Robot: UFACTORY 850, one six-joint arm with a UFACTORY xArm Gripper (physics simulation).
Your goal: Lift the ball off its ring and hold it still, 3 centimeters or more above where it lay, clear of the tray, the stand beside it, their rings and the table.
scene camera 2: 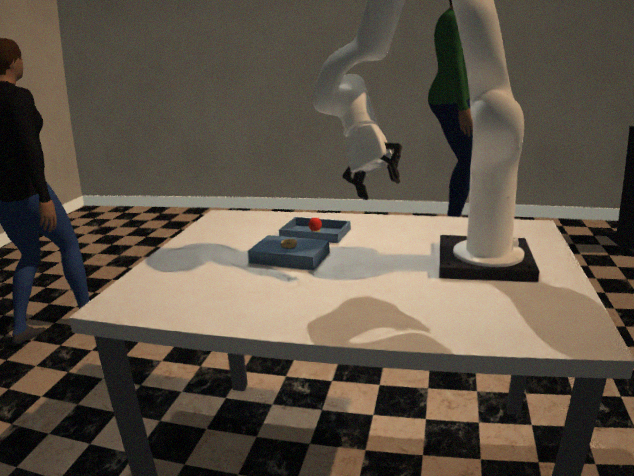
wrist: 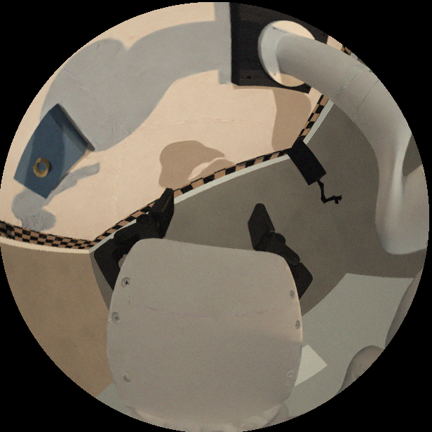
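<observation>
The red ball (scene camera 2: 314, 223) rests at the blue tray (scene camera 2: 307, 234) at the back of the table; the ring beneath it is hidden by the tray's front wall. The blue box-like stand (scene camera 2: 286, 257) (wrist: 52, 137) is next to the tray, nearer the camera, with a gold ring (scene camera 2: 288, 247) (wrist: 48, 169) on its top. My gripper (scene camera 2: 379, 189) (wrist: 213, 206) is open and empty, high above the table and to the right of the ball in the scene view, its fingers tilted down and to the right. The ball and the tray do not show in the wrist view.
The robot's black base block (scene camera 2: 460, 272) (wrist: 245, 60) stands on the right part of the white table (scene camera 2: 204, 302) (wrist: 140, 145). One person (scene camera 2: 17, 138) stands past the table's left side; another (scene camera 2: 450, 76) stands behind the arm. Arm shadows lie across the table.
</observation>
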